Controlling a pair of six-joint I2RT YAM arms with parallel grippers.
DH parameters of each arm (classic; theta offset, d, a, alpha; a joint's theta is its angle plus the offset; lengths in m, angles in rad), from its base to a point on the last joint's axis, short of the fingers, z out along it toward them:
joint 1: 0 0.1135 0.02 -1.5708
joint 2: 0 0 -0.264 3.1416
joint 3: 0.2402 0 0.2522 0
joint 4: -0.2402 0 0.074 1.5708
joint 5: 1.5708 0 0 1.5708
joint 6: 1.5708 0.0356 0 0
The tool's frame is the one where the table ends.
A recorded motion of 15 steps. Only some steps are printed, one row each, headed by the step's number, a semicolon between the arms.
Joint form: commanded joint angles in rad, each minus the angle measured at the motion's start. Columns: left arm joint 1, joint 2, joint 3, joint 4, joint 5, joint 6; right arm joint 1, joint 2, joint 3, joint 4, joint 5, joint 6.
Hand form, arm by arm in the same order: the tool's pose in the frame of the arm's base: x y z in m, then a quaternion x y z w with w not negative. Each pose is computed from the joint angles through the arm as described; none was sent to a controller.
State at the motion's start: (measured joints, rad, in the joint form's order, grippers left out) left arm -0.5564 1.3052 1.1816 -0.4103 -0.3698 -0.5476; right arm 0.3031 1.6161 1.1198 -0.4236 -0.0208 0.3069
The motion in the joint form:
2: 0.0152 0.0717 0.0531 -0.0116 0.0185 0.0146; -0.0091 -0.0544 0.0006 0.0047 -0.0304 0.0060
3: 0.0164 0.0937 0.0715 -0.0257 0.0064 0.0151; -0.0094 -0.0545 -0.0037 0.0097 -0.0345 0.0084
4: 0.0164 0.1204 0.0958 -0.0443 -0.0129 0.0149; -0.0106 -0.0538 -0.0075 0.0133 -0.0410 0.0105
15: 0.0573 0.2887 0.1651 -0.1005 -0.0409 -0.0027; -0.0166 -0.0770 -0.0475 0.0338 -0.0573 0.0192
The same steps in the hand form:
2: 0.2728 -0.1497 0.3398 -0.08075 0.86283 -0.11148 0.48639; 0.3212 0.0992 0.2441 -0.00004 0.93728 0.12681 0.32470
3: 0.2772 -0.1514 0.3384 -0.08251 0.86603 -0.10176 0.48252; 0.3210 0.0992 0.2431 0.00050 0.93709 0.12909 0.32433
4: 0.2822 -0.1537 0.3372 -0.08532 0.86930 -0.08874 0.47870; 0.3210 0.0989 0.2419 0.00093 0.93717 0.13201 0.32292
15: 0.3191 -0.1578 0.3024 -0.10359 0.89689 -0.03177 0.42877; 0.3149 0.0957 0.2380 0.00490 0.93629 0.14019 0.32201

